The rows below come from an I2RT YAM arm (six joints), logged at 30 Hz.
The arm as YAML. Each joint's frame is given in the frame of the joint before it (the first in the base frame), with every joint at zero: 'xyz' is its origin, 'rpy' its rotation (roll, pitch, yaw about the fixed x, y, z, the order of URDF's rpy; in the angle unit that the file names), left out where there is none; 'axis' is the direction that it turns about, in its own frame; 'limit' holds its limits. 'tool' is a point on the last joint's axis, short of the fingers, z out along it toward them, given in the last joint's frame.
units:
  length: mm
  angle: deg
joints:
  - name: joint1
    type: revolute
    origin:
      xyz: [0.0, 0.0, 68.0]
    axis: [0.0, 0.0, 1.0]
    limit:
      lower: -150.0
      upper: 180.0
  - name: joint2
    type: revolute
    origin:
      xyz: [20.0, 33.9, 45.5]
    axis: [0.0, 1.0, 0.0]
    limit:
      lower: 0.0
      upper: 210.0
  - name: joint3
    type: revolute
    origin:
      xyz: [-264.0, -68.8, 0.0]
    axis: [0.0, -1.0, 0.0]
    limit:
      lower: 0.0
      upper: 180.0
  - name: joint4
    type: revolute
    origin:
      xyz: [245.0, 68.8, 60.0]
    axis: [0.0, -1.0, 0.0]
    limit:
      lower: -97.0
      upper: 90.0
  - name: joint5
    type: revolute
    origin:
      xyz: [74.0, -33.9, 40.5]
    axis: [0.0, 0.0, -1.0]
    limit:
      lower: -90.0
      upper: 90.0
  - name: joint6
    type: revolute
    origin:
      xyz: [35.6, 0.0, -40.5]
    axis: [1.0, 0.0, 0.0]
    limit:
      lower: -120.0
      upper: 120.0
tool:
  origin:
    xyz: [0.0, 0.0, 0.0]
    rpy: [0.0, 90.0, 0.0]
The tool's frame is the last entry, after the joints.
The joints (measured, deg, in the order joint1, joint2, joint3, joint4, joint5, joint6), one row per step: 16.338, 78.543, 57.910, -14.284, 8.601, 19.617; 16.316, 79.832, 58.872, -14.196, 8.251, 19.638; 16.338, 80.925, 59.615, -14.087, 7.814, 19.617; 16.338, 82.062, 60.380, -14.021, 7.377, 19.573; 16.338, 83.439, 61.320, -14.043, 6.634, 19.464; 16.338, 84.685, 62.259, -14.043, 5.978, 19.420; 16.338, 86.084, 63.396, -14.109, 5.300, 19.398; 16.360, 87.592, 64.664, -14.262, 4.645, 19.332; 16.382, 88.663, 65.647, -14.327, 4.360, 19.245; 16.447, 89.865, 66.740, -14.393, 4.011, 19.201; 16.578, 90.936, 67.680, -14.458, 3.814, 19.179; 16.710, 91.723, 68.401, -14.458, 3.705, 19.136; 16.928, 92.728, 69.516, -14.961, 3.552, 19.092; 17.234, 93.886, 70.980, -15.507, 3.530, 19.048; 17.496, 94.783, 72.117, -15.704, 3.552, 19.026; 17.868, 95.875, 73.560, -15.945, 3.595, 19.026; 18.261, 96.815, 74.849, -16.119, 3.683, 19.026; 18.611, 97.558, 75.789, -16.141, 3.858, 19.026
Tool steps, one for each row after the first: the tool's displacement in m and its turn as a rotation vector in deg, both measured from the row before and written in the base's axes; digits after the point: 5 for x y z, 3 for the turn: 0.00517, 0.00162, -0.00071, 0.143, 0.288, 0.253; 0.00424, 0.00165, -0.00108, 0.157, 0.300, 0.391; 0.00439, 0.00157, -0.00134, 0.122, 0.361, 0.381; 0.00520, 0.00200, -0.00185, 0.201, 0.551, 0.665; 0.00488, 0.00185, -0.00124, 0.251, 0.399, 0.554; 0.00555, 0.00206, -0.00115, 0.278, 0.426, 0.557; 0.00594, 0.00230, -0.00128, 0.216, 0.479, 0.585; 0.00443, 0.00162, -0.00046, 0.054, 0.183, 0.301; 0.00488, 0.00208, -0.00068, 0.120, 0.221, 0.369; 0.00417, 0.00221, -0.00091, 0.042, 0.219, 0.300; 0.00310, 0.00187, -0.00047, 0.012, 0.075, 0.244; 0.00365, 0.00265, -0.00030, -0.058, 0.396, 0.366; 0.00446, 0.00345, 0.00066, -0.091, 0.226, 0.350; 0.00364, 0.00292, 0.00080, -0.017, -0.049, 0.258; 0.00439, 0.00396, 0.00123, 0.008, -0.113, 0.338; 0.00371, 0.00393, 0.00131, 0.003, -0.183, 0.324; 0.00282, 0.00333, 0.00070, -0.047, -0.200, 0.212
